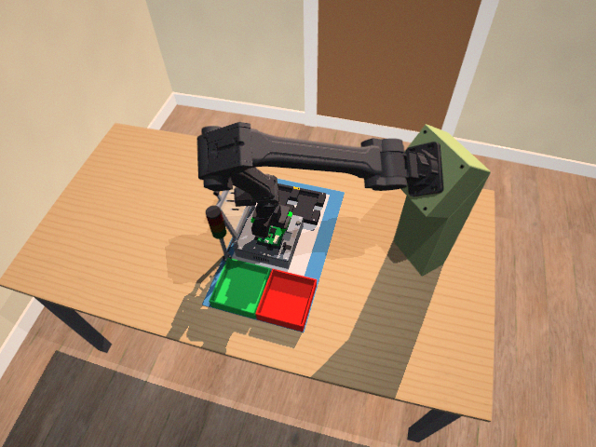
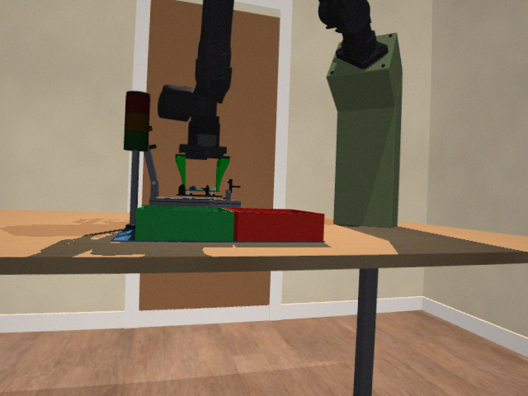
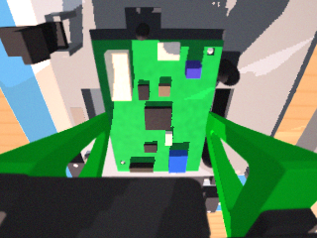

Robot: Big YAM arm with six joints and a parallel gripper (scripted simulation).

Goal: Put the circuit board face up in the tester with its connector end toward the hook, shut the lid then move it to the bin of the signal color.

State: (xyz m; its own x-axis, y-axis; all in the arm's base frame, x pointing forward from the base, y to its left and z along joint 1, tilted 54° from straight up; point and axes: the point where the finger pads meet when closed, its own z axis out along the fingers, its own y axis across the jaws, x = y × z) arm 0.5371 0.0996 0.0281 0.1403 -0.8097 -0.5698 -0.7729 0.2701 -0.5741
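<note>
Right now my hand is right at the green circuit board. Also, from my hand: latch hook: 7 cm behind, 5 cm to the left; tester plate: 1 cm to the left, 1 cm below; tester lid: 12 cm ahead, 2 cm to the left, 10 cm above.
</note>
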